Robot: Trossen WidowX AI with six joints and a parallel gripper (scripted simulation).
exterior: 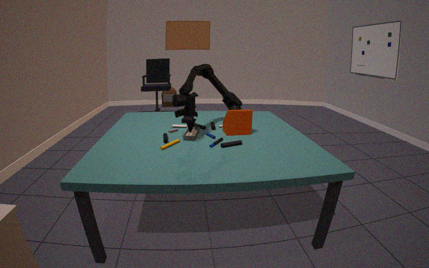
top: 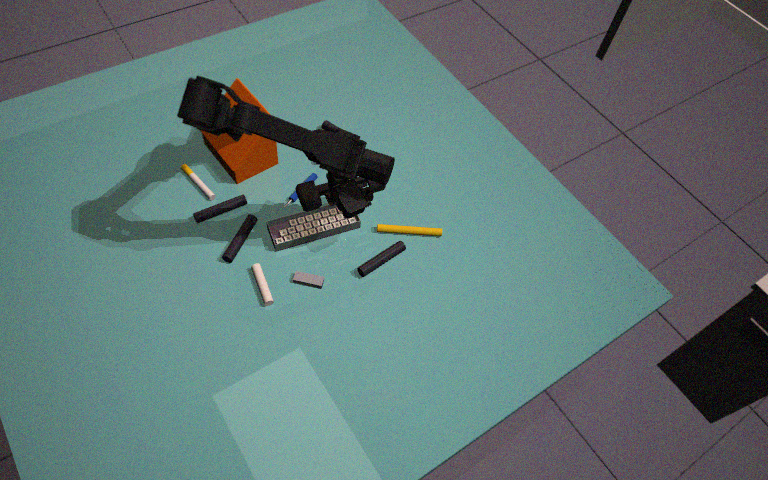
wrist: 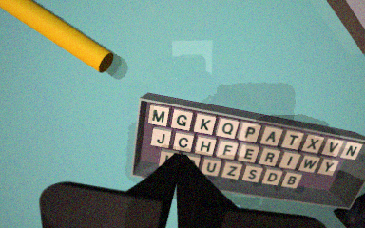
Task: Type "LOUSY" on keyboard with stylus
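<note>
The stylus is 110 mm behind my gripper tip, 40 mm to the right of it and 30 mm below it. Also, from my gripper tip: grey block (160 mm to the right, 80 mm ahead, 30 mm below); then blue-tipped pen (140 mm to the left, 100 mm behind, 30 mm below); then yellow cylinder (130 mm ahead, 100 mm to the left, 30 mm below).
</note>
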